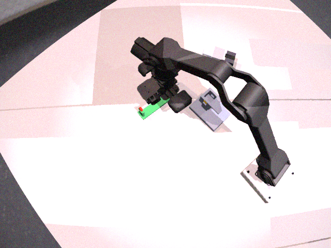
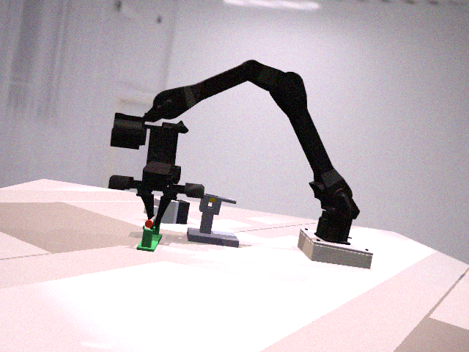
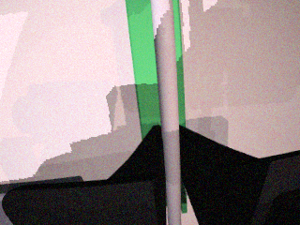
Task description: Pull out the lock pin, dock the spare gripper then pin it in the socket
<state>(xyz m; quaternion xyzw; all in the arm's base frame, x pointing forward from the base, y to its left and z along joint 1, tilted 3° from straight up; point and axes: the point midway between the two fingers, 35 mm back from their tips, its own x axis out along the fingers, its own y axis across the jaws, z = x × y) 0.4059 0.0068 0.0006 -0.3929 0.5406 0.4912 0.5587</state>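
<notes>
Now: the green rack 2 cm to the left of my gripper tip and 1 cm ahead of it. The rest, counted from my gripper tip: spare gripper: 23 cm to the right, 5 cm behind; grey mount: 13 cm behind, 6 cm to the right, 3 cm above.
</notes>
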